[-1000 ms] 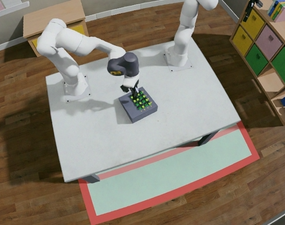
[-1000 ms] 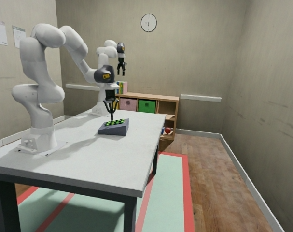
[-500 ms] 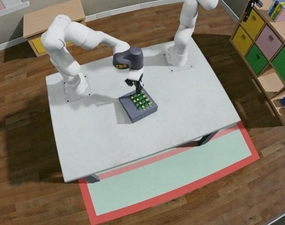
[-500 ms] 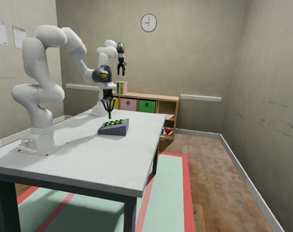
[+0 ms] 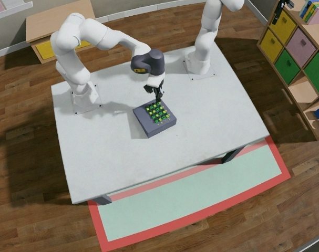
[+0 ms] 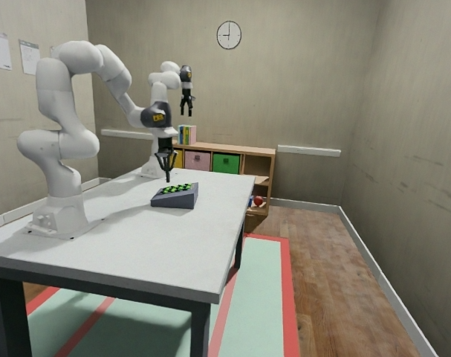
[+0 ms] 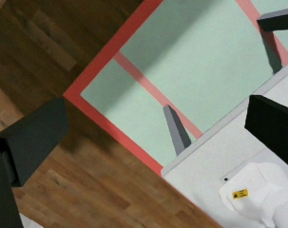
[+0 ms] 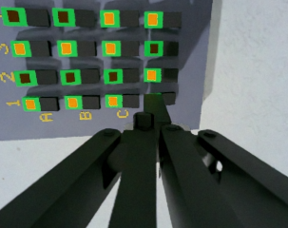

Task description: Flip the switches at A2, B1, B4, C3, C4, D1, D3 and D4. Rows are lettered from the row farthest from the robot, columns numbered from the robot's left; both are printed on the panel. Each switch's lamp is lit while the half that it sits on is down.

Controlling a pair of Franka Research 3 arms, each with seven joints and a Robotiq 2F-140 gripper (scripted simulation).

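Note:
Right now my right hand is 70 mm above the D1 switch. From my right hand the other things lie so: C2 switch (60 mm below, 40 mm ahead, 20 mm to the right); C1 switch (60 mm below, 30 mm ahead, 10 mm to the left); D2 switch (70 mm below, 30 mm to the right).

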